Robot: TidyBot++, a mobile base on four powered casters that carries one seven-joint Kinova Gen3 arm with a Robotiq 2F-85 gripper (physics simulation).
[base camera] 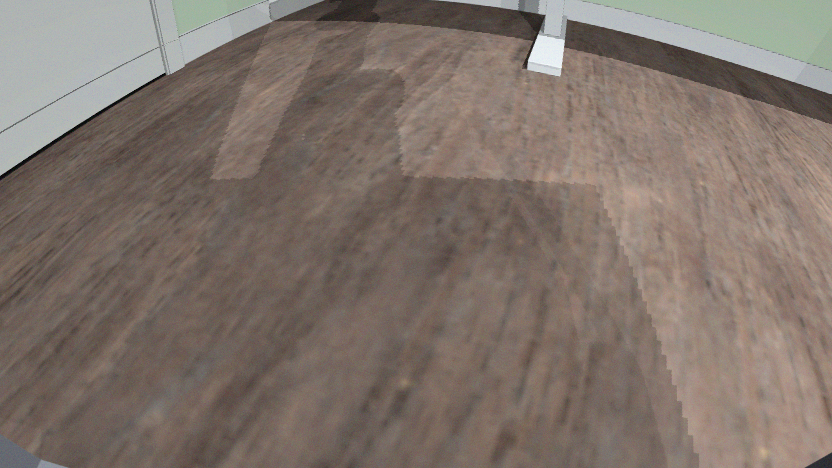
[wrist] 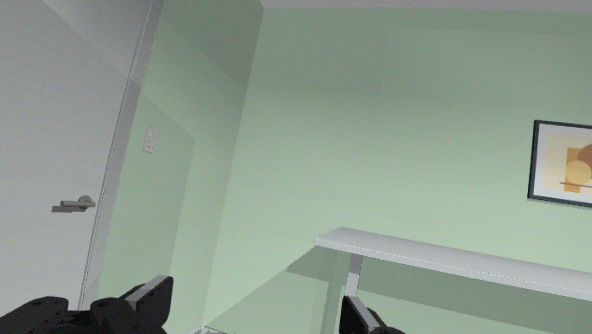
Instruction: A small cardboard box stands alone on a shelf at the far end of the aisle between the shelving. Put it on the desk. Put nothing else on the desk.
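Frame: origin at the arm's base, x ahead, y left, z up, level; millimetres.
Where they show: gripper, fingertip midpoint: (wrist: pixel 256 306).
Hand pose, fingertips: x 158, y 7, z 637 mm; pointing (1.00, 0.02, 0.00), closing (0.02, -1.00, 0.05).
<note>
Each offset is from my fingertips to the top centre of the thing. "spot": to the spot under its first point. Level surfaces: height alone.
The white desk @(dz -84 mm) (wrist: pixel 450 257) shows in the lower right of the wrist view, seen from below its top, with one leg @(spot: dx +1202, dy -381, dz -259 mm) (wrist: pixel 353 275) under its left end. The foot of a desk leg (base camera: pixel 546 55) stands on the floor at the top of the base camera view. My gripper (wrist: pixel 256 306) is open and empty, its two black fingers at the bottom of the wrist view, with the desk beyond them. The small cardboard box and the shelving do not show in either view.
A grey-white door (wrist: pixel 55 125) (base camera: pixel 69 58) with a lever handle @(spot: dx +851, dy +687, dz -110 mm) (wrist: pixel 77 204) is on the left. A light switch @(dx +1193, dy +644, dz +243 mm) (wrist: pixel 150 139) is on the green wall (wrist: pixel 400 150) beside it. A framed picture (wrist: pixel 560 165) hangs above the desk. Shadows fall across the wood floor @(dz -1034 mm) (base camera: pixel 407 291).
</note>
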